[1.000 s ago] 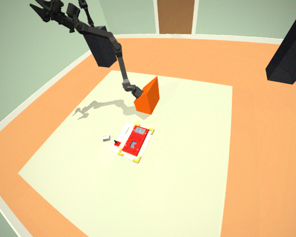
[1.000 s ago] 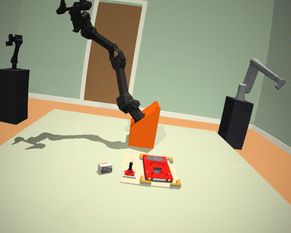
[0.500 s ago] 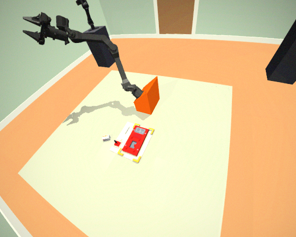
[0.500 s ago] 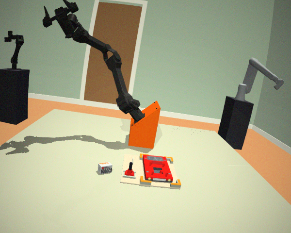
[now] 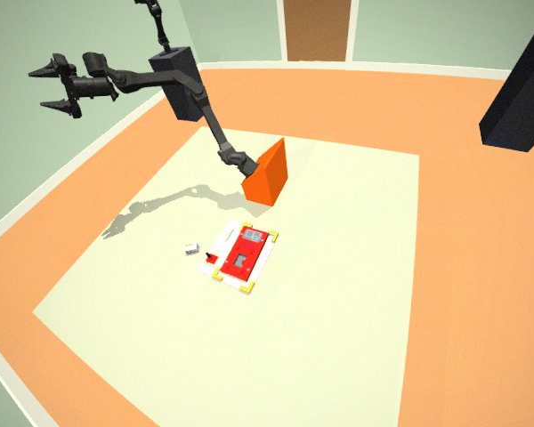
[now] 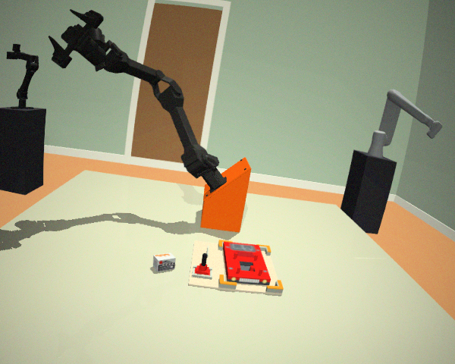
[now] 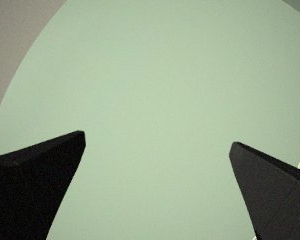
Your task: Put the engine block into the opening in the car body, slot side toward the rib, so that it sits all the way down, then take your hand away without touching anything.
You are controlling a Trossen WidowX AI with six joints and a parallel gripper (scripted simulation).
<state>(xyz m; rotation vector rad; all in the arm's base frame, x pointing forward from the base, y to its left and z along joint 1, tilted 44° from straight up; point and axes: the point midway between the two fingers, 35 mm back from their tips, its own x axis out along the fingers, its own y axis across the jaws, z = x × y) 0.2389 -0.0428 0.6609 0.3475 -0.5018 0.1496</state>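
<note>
My gripper tip is 580 mm above the engine block, 380 mm to the right of it and 80 mm short of it.
</note>
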